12 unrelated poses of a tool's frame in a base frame.
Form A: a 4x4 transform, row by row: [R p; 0 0 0 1], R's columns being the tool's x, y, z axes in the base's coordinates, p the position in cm. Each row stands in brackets.
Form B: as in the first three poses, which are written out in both.
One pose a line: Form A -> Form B
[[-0.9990 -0.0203 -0.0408 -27.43], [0.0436 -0.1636 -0.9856 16.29], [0.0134 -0.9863 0.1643 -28.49], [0 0 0 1]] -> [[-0.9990 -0.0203 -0.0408 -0.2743], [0.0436 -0.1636 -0.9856 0.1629], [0.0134 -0.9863 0.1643 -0.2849], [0 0 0 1]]
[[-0.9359 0.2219 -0.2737 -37.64], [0.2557 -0.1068 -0.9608 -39.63], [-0.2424 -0.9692 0.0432 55.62], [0 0 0 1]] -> [[-0.9359 0.2219 -0.2737 -0.3764], [0.2557 -0.1068 -0.9608 -0.3963], [-0.2424 -0.9692 0.0432 0.5562], [0 0 0 1]]
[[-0.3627 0.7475 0.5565 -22.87], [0.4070 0.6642 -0.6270 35.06], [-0.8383 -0.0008 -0.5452 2.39], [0 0 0 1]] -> [[-0.3627 0.7475 0.5565 -0.2287], [0.4070 0.6642 -0.6270 0.3506], [-0.8383 -0.0008 -0.5452 0.0239], [0 0 0 1]]
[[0.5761 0.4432 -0.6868 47.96], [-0.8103 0.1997 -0.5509 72.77], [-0.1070 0.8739 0.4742 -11.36], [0 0 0 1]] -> [[0.5761 0.4432 -0.6868 0.4796], [-0.8103 0.1997 -0.5509 0.7277], [-0.1070 0.8739 0.4742 -0.1136], [0 0 0 1]]
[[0.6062 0.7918 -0.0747 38.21], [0.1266 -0.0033 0.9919 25.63], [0.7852 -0.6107 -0.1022 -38.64], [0 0 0 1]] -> [[0.6062 0.7918 -0.0747 0.3821], [0.1266 -0.0033 0.9919 0.2563], [0.7852 -0.6107 -0.1022 -0.3864], [0 0 0 1]]
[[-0.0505 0.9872 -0.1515 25.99], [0.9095 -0.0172 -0.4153 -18.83], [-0.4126 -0.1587 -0.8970 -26.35], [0 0 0 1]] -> [[-0.0505 0.9872 -0.1515 0.2599], [0.9095 -0.0172 -0.4153 -0.1883], [-0.4126 -0.1587 -0.8970 -0.2635], [0 0 0 1]]
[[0.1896 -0.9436 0.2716 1.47], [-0.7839 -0.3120 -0.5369 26.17], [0.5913 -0.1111 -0.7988 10.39], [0 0 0 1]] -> [[0.1896 -0.9436 0.2716 0.0147], [-0.7839 -0.3120 -0.5369 0.2617], [0.5913 -0.1111 -0.7988 0.1039], [0 0 0 1]]
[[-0.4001 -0.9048 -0.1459 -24.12], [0.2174 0.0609 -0.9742 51.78], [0.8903 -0.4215 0.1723 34.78], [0 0 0 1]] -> [[-0.4001 -0.9048 -0.1459 -0.2412], [0.2174 0.0609 -0.9742 0.5178], [0.8903 -0.4215 0.1723 0.3478], [0 0 0 1]]
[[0.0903 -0.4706 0.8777 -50.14], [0.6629 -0.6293 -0.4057 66.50], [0.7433 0.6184 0.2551 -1.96], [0 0 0 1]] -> [[0.0903 -0.4706 0.8777 -0.5014], [0.6629 -0.6293 -0.4057 0.6650], [0.7433 0.6184 0.2551 -0.0196], [0 0 0 1]]
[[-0.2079 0.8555 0.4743 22.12], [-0.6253 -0.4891 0.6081 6.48], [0.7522 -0.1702 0.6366 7.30], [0 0 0 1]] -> [[-0.2079 0.8555 0.4743 0.2212], [-0.6253 -0.4891 0.6081 0.0648], [0.7522 -0.1702 0.6366 0.0730], [0 0 0 1]]
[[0.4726 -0.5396 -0.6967 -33.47], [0.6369 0.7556 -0.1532 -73.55], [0.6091 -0.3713 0.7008 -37.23], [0 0 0 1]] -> [[0.4726 -0.5396 -0.6967 -0.3347], [0.6369 0.7556 -0.1532 -0.7355], [0.6091 -0.3713 0.7008 -0.3723], [0 0 0 1]]
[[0.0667 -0.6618 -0.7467 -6.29], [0.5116 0.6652 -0.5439 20.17], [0.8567 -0.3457 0.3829 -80.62], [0 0 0 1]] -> [[0.0667 -0.6618 -0.7467 -0.0629], [0.5116 0.6652 -0.5439 0.2017], [0.8567 -0.3457 0.3829 -0.8062], [0 0 0 1]]
